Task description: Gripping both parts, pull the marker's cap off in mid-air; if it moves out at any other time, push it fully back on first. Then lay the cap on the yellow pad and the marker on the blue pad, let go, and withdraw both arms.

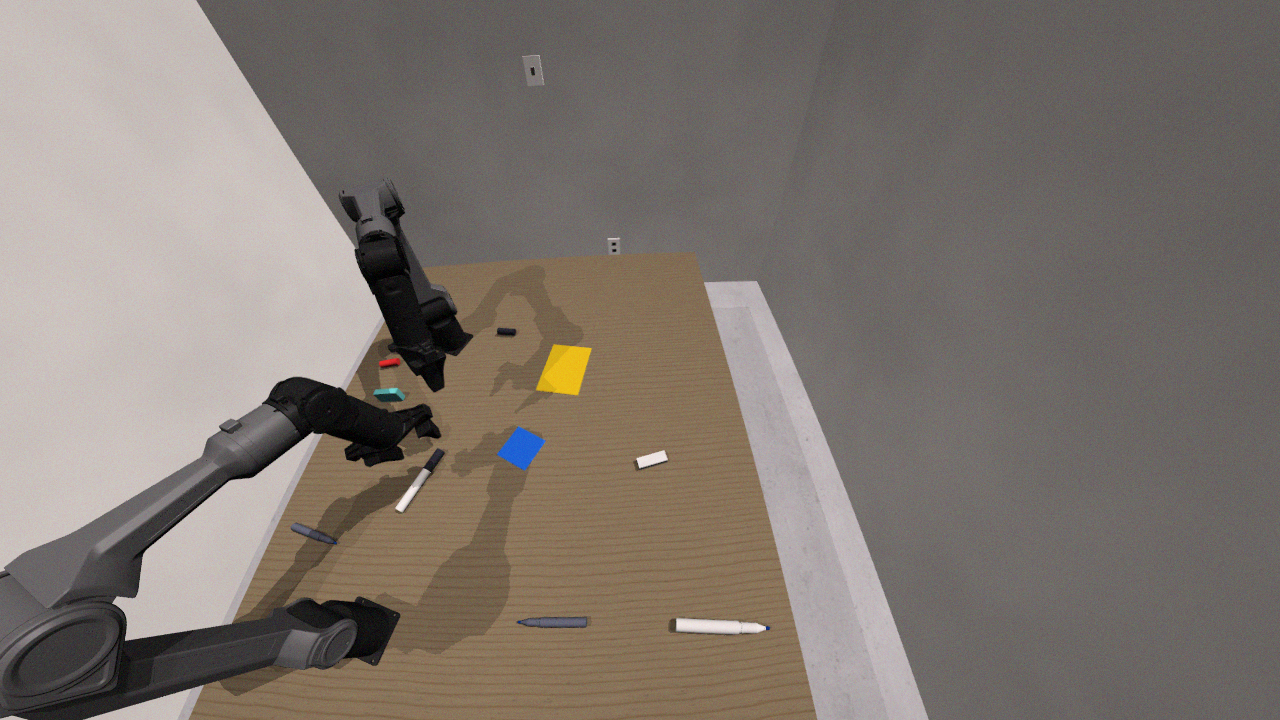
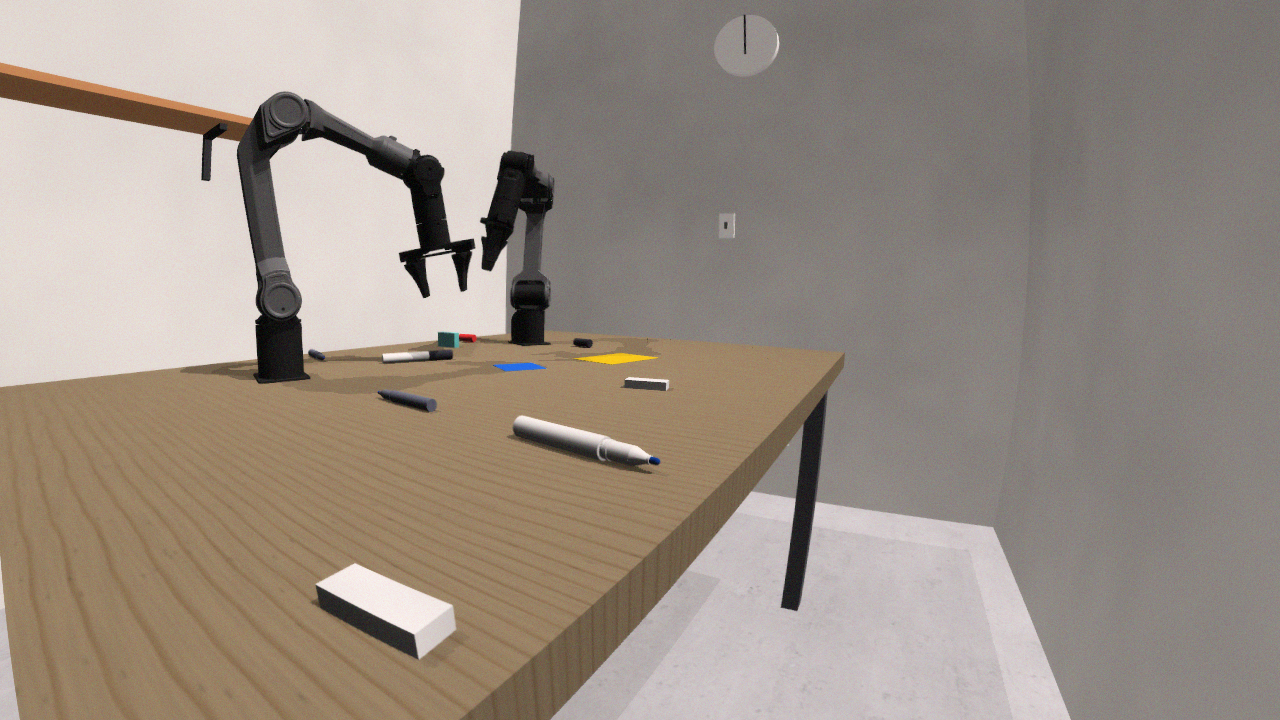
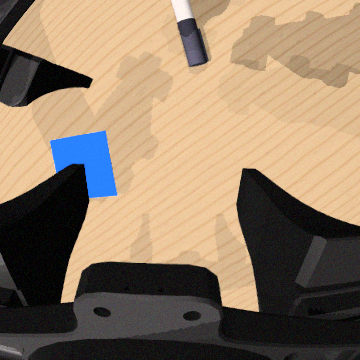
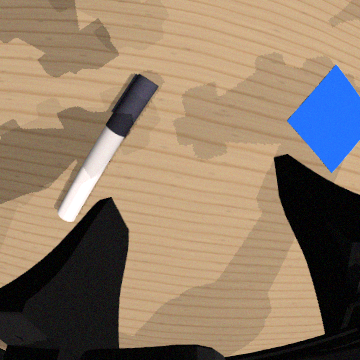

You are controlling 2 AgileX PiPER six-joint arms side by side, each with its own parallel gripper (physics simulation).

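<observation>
The marker lies on the table with its dark cap (image 1: 435,461) (image 2: 439,354) (image 3: 194,45) (image 4: 135,102) on its white body (image 1: 413,491) (image 2: 407,357) (image 3: 182,9) (image 4: 92,167). Cap and body look joined. My right gripper (image 1: 418,447) (image 2: 444,291) (image 4: 195,196) is open and empty, above the table near the marker. My left gripper (image 1: 436,385) (image 2: 488,266) (image 3: 162,184) is open and empty, in the air beside the right one. The blue pad (image 1: 520,447) (image 2: 519,366) (image 3: 100,160) (image 4: 330,120) and the yellow pad (image 1: 563,368) (image 2: 617,358) lie flat.
A teal block (image 1: 388,394), a red piece (image 1: 389,362) and a short black cylinder (image 1: 506,331) lie near the left arm. Dark pens (image 1: 313,533) (image 1: 552,621), a blue-tipped white marker (image 1: 716,625) and white blocks (image 1: 651,459) (image 2: 384,608) lie elsewhere on the table.
</observation>
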